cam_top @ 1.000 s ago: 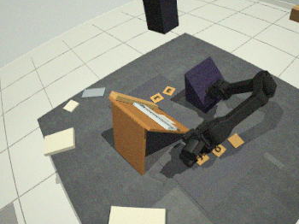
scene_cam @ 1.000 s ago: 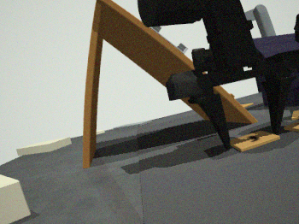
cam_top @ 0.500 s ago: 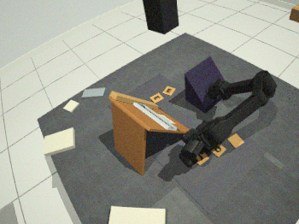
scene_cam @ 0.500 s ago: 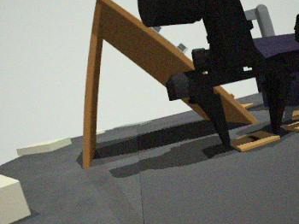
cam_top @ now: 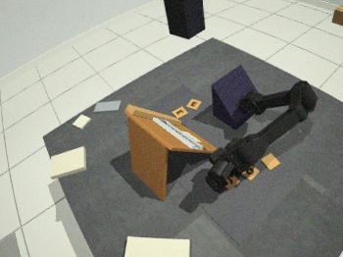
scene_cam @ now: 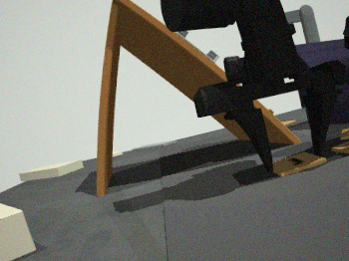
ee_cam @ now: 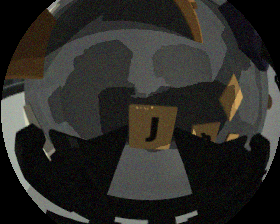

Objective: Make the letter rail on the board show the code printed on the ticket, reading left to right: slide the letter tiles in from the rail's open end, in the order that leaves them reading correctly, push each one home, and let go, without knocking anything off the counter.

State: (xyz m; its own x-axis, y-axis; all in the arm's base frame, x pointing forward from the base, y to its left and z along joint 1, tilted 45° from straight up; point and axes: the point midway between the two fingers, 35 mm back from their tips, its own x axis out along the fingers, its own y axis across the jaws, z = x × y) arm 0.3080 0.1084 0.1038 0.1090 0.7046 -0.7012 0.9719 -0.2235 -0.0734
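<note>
Right now my gripper tip is 2 cm past the white ticket, 21 cm to the left of it and 9 cm below it. Also, from my gripper tip: cream block: 41 cm ahead, 60 cm to the right, 1 cm above; then small cream card: 22 cm ahead, 79 cm to the right; then grey card: 6 cm ahead, 76 cm to the right.
</note>
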